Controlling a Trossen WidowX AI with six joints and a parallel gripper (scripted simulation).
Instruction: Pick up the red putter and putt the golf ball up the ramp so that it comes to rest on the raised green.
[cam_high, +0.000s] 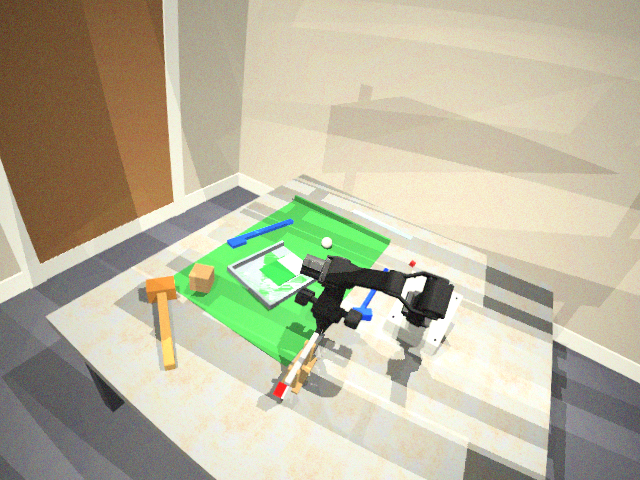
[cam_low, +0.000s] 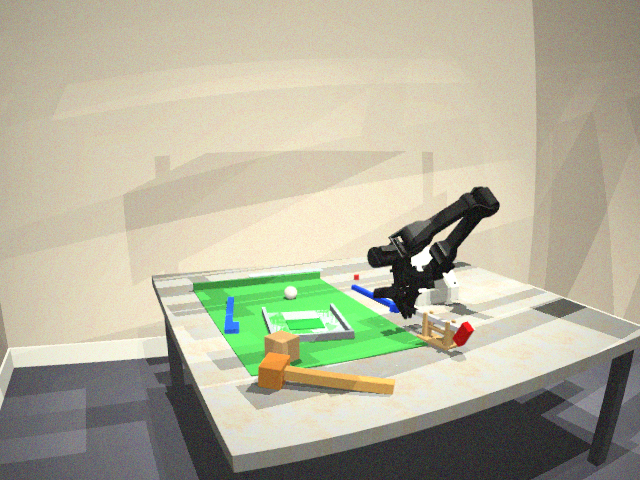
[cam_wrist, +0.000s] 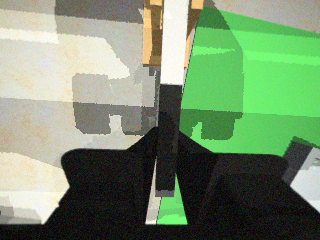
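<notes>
Right now the blue putter is 270 mm to the right of my gripper tip, 70 mm behind it and 20 mm below it. Round my gripper tip: wooden cube (400 mm ahead, 40 mm to the left); then small wooden rack (130 mm to the left, 10 mm behind); then red putter (110 mm to the left, 30 mm above, 10 mm behind).
</notes>
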